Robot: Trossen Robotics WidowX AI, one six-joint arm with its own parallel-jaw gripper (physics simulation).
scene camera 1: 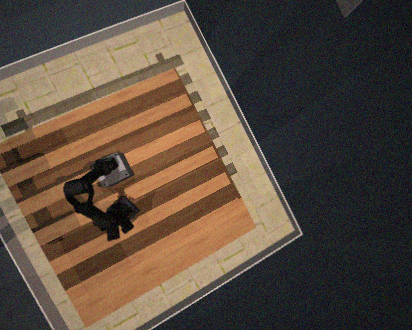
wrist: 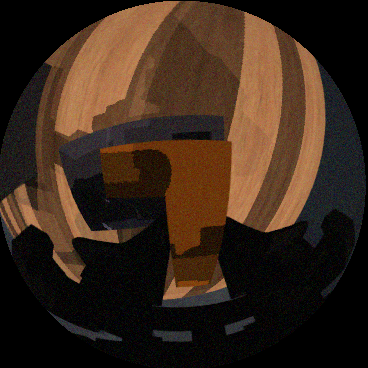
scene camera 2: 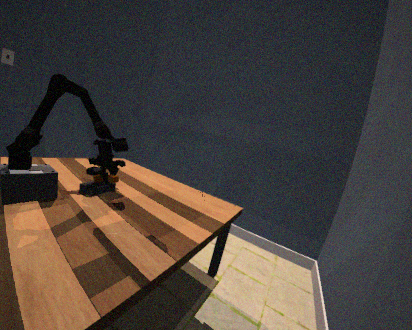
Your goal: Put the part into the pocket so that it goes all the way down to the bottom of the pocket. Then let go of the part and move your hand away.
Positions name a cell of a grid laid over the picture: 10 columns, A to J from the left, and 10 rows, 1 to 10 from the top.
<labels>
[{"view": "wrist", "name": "gripper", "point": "F6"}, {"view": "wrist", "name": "orange part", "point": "F5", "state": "gripped by the gripper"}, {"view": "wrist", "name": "pocket block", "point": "C5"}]
</labels>
